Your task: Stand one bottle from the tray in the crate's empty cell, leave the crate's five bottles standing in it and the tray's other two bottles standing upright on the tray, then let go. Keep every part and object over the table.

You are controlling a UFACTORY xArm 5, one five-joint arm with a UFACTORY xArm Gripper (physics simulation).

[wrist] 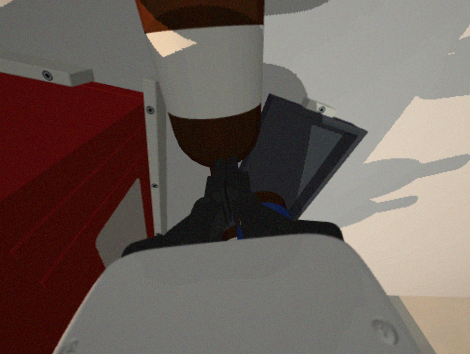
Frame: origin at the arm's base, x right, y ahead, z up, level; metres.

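Seen in the pictures: gripper, between the fingertips: (229,172).
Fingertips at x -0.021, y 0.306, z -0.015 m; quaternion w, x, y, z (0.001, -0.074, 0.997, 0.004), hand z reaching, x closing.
Pixels of each thing's top centre, then the offset from my fingertips to it. "spot": a spot on its surface instead. Level surfaces: height alone.
- large brown bottle, centre of its top: (212,135) dy -0.035, dx +0.011, dz +0.006 m
- dark grey tray, a spot on its surface: (331,167) spot: dy +0.028, dx -0.116, dz -0.048 m
- brown bottle with a blue band, a spot on its surface: (276,207) spot: dy +0.080, dx -0.058, dz -0.036 m
- red crate, a spot on its surface: (55,120) spot: dy -0.047, dx +0.098, dz +0.014 m
- pale strip with screws, a spot on its surface: (154,135) spot: dy -0.014, dx +0.070, dz -0.040 m
- pale bar, a spot on its surface: (47,75) spot: dy -0.063, dx +0.138, dz -0.040 m
- small pale block, a spot on its surface: (321,108) spot: dy -0.035, dx -0.087, dz -0.055 m
- table, height of its surface: dz -0.070 m
My gripper (229,172) is shut with its black fingertips together and nothing between them. A large brown bottle (212,75) with a white label fills the top middle of the wrist view, its narrowing shoulder toward the fingertips; its neck is mostly hidden behind them, and its far end is cut off by the frame. The dark grey tray (331,167) lies right of the fingertips. A brown bottle with a blue band (276,207) shows partly behind the right finger at the tray's near end. The red crate (55,120) is at the left; its cells do not show clearly.
A pale strip with screws (154,135) runs beside the crate, and another pale bar (47,75) lies along its far side. A small pale block (321,108) sits at the tray's far edge. Shadows cross the table (425,130). Part of something brown and white shows between the finger bases.
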